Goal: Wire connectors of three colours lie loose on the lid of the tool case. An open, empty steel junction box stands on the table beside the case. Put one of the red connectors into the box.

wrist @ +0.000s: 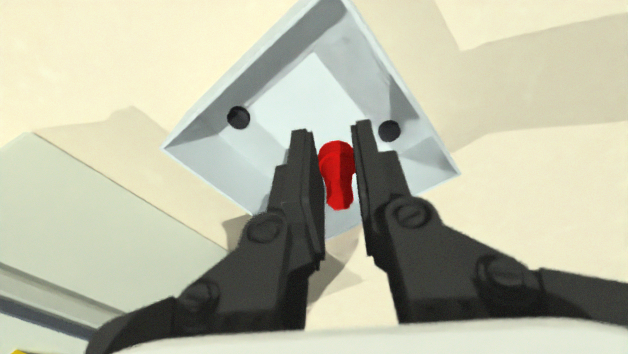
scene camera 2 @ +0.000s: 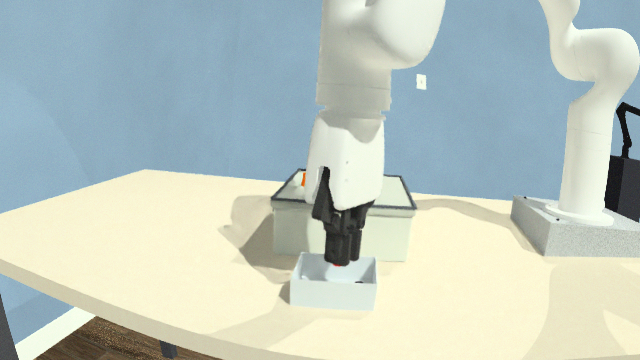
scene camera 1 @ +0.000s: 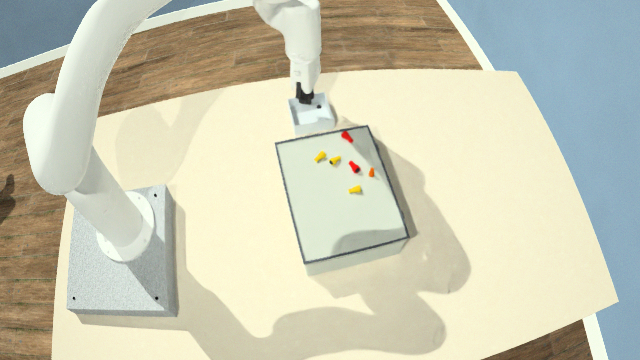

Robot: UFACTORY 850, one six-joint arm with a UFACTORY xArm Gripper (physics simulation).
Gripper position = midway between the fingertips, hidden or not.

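Note:
You'd find my gripper (scene camera 2: 341, 261) and (wrist: 335, 156), and there's a red connector (wrist: 336, 160) as well. I can also see a tool case (scene camera 1: 335, 229), (wrist: 87, 250) and (scene camera 2: 386, 235). Then there's a steel junction box (scene camera 2: 315, 283), (wrist: 321, 72) and (scene camera 1: 318, 116).

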